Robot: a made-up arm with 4 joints.
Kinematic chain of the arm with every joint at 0, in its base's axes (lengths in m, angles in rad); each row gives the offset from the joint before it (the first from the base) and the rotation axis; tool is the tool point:
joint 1: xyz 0 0 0.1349 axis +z
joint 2: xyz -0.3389 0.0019 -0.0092 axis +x
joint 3: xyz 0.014 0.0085 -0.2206 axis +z
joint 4: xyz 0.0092 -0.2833 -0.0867 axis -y
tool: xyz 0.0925 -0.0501 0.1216
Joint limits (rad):
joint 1: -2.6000..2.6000
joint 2: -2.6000..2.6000
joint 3: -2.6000..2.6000
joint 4: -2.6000..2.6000
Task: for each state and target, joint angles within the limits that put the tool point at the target. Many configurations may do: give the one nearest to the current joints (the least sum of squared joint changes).
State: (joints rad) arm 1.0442 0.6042 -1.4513 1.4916
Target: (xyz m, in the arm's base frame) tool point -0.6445 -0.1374 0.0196
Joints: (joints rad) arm 0.6834 0.3674 -1.9900 1.4984
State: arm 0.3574 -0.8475 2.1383 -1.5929
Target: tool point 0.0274 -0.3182 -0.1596
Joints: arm 0.1034 -1.2640 1.6638 -1.5112
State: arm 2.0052 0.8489 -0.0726 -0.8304
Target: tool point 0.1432 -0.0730 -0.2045
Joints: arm 1.7807 0.5203 0.2797 -0.3398
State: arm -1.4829 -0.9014 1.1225 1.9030
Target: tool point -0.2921 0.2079 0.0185
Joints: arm -1.9584 -0.4959 1.1282 1.9150
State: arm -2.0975 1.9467 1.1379 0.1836
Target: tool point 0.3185 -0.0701 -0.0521
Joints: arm -2.3279 2.0697 0.3512 0.4128
